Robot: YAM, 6 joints.
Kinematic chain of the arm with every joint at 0, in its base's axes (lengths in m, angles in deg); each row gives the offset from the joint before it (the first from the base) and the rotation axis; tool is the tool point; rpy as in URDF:
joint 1: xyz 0 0 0.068 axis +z
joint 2: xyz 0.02 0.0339 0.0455 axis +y
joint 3: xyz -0.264 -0.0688 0 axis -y
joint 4: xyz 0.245 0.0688 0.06 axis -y
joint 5: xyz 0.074 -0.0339 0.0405 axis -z
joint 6: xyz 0.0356 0 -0.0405 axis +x
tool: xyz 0 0 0 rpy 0 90 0
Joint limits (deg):
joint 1: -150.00..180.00
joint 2: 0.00..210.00
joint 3: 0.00..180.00
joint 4: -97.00..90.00
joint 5: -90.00..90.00
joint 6: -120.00..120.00
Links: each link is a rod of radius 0.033 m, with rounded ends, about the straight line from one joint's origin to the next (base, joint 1, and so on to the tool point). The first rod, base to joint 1, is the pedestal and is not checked.
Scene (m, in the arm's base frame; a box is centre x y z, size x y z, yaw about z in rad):
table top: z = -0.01
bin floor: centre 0.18 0.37 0 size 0.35 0.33 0.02 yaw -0.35
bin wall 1: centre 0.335 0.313 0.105 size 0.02 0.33 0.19 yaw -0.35
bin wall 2: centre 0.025 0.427 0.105 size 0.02 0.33 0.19 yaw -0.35
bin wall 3: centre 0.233 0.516 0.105 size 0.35 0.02 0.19 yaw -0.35
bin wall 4: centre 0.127 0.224 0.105 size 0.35 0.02 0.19 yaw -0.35
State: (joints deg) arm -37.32 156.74 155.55 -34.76 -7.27 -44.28
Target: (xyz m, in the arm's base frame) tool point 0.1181 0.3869 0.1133
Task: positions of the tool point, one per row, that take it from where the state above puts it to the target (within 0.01 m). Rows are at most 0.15 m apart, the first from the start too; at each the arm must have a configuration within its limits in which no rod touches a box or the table.
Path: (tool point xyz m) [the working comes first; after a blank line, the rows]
Joints at the target: 71.66 133.52 99.17 -73.68 -15.70 -44.28
Straight joint move there: touches bin wall 1.

1: 0.5339 -0.2287 0.2241
2: 0.5542 -0.0926 0.2391
3: 0.5391 0.0398 0.2532
4: 0.4919 0.1594 0.2665
5: 0.4181 0.2582 0.2788
6: 0.3255 0.3306 0.2899
7: 0.2226 0.3737 0.2997
8: 0.1181 0.3869 0.3083
9: 0.1222 0.3991 0.2083
10: 0.1181 0.3869 0.1133

